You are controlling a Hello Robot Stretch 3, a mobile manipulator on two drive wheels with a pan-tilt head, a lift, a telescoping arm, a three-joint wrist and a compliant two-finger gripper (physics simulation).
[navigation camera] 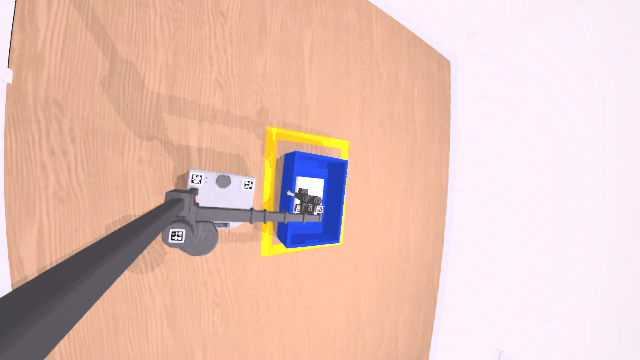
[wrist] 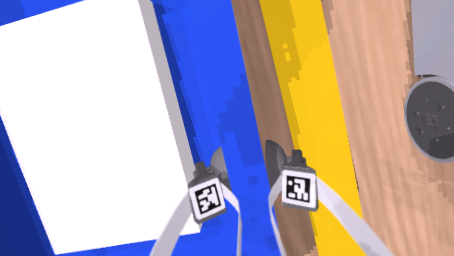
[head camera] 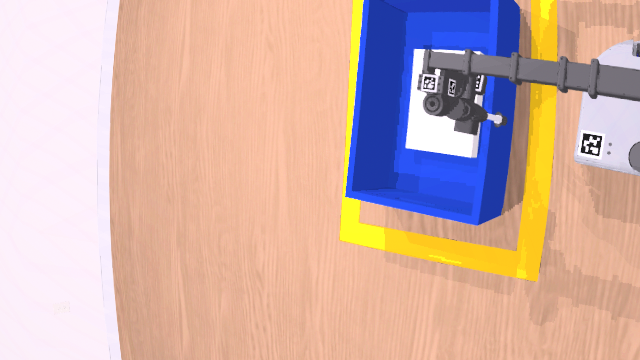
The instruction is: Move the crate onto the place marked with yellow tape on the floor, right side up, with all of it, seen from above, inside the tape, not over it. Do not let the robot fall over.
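Places are measured from the robot's base along level axes (x ahead, y left, z up), in millimetres.
Pixels of known places: gripper, fingertip midpoint: [navigation camera: 290, 192]; robot's base at its link origin: [navigation camera: 223, 180].
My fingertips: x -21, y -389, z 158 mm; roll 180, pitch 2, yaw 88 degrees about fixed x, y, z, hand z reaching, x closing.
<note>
For each thing: its top centre in the pictures, then the offset to it from my fingertips. "pt": a spot on its surface instead.
- blue crate at its top centre: [head camera: 419, 94] [navigation camera: 319, 201] 31 mm back, 189 mm right, 62 mm up
- flat white block at its top centre: [head camera: 442, 100] [navigation camera: 309, 198] 31 mm back, 189 mm right, 87 mm down
- yellow tape at a spot on its surface: [head camera: 539, 150] pt 60 mm ahead, 101 mm left, 157 mm down
The blue crate [head camera: 440, 180] [navigation camera: 336, 192] [wrist: 225, 90] is right side up, with a flat white block [head camera: 420, 131] [navigation camera: 315, 184] [wrist: 90, 125] inside. The yellow tape [head camera: 539, 150] [navigation camera: 269, 175] [wrist: 310, 75] forms a rectangle around it. Floor shows between the crate and the near tape side. The crate's far rim overlaps the far tape side in the head and navigation views; how they line up from straight above, I cannot tell. My gripper [head camera: 498, 119] [navigation camera: 289, 193] [wrist: 247, 161] is shut on the crate's near wall, one fingertip on each side. The crate's underside is hidden.
My wheeled base [head camera: 607, 120] [navigation camera: 222, 192] stands just outside the near tape side. My extended arm [head camera: 540, 72] [navigation camera: 235, 215] crosses that tape and the near crate wall. A pale wall [head camera: 50, 175] [navigation camera: 540, 175] stands beyond the wooden floor on the crate's far side.
</note>
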